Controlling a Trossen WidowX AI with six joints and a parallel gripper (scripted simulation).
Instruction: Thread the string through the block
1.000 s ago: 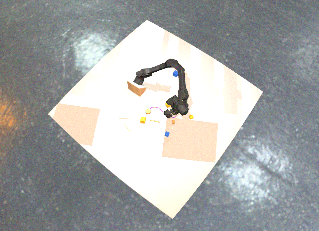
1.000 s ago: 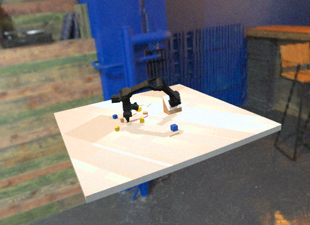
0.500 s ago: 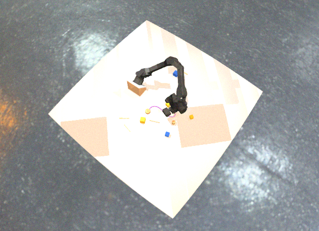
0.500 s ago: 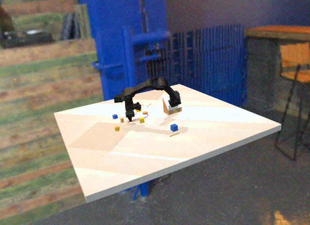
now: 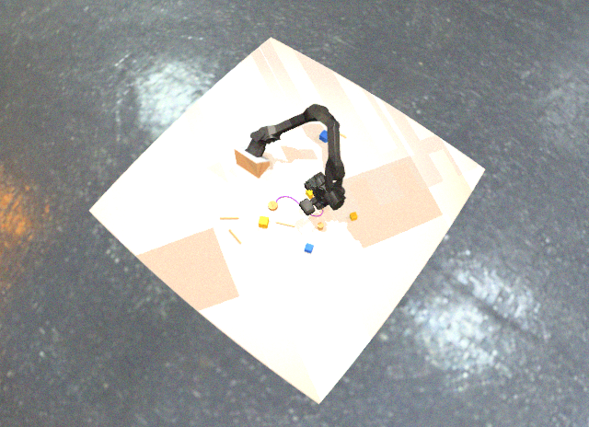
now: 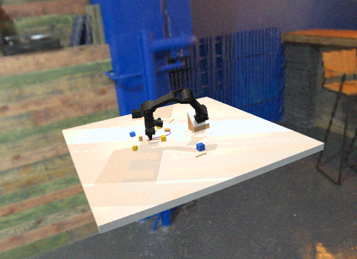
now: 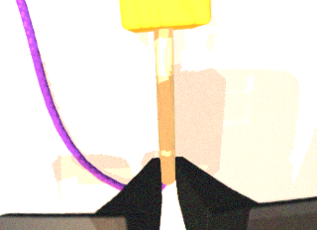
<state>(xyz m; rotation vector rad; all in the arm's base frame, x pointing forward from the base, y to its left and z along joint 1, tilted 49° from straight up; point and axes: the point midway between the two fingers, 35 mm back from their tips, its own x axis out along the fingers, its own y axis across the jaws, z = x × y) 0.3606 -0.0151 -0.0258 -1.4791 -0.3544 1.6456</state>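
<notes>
Right now my gripper tip is 70 mm past the yellow cube and 30 mm to the right of it. The rest, counted from my gripper tip: round wooden button (170 mm behind, 100 mm to the right, 10 mm below); then small wooden cylinder (70 mm to the right, 40 mm ahead).
</notes>
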